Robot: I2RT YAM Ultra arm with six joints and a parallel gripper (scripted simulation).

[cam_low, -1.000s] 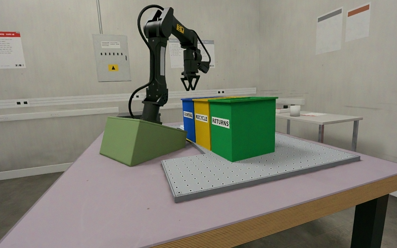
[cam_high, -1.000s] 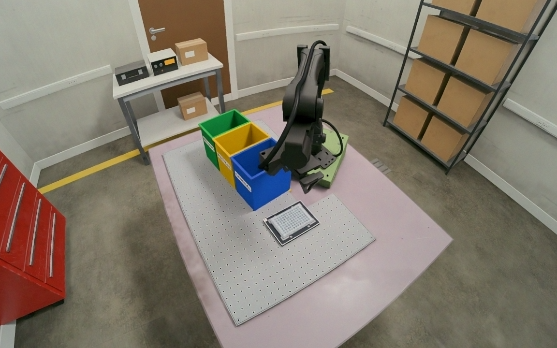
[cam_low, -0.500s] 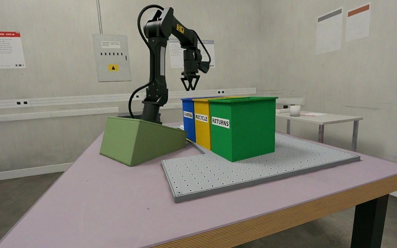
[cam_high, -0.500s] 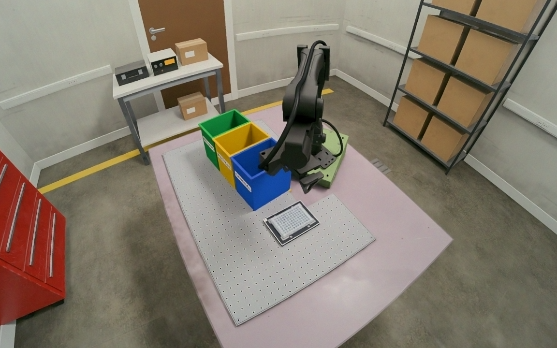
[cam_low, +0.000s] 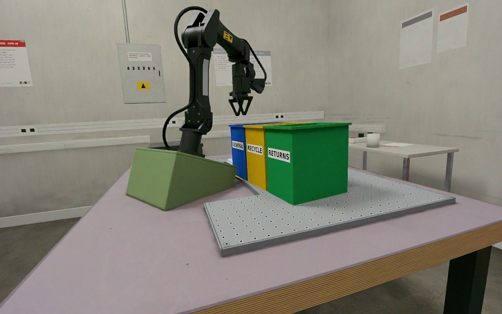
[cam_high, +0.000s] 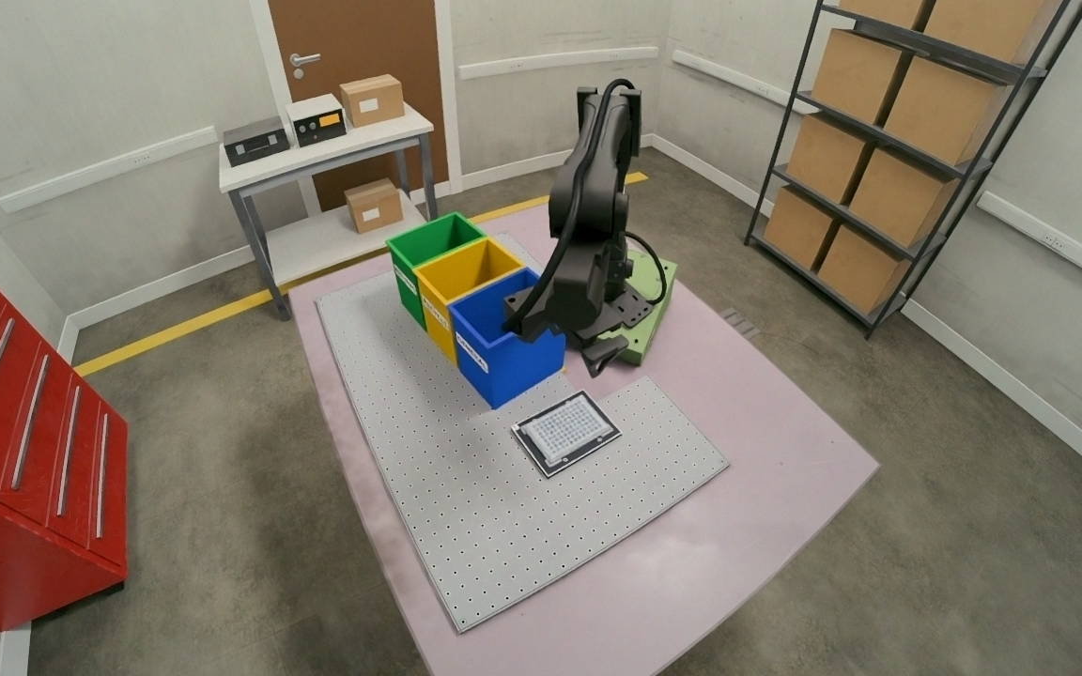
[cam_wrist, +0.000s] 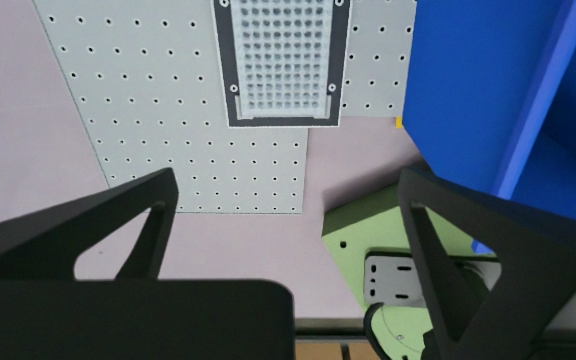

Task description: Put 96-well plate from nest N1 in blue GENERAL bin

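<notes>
The 96-well plate lies 20 cm below my hand. From my hand the other things lie so: yellow recycle bin: 31 cm to the right, 13 cm below, 1 cm ahead; plate nest N1: 21 cm below; blue general bin: 18 cm to the right, 13 cm below.
</notes>
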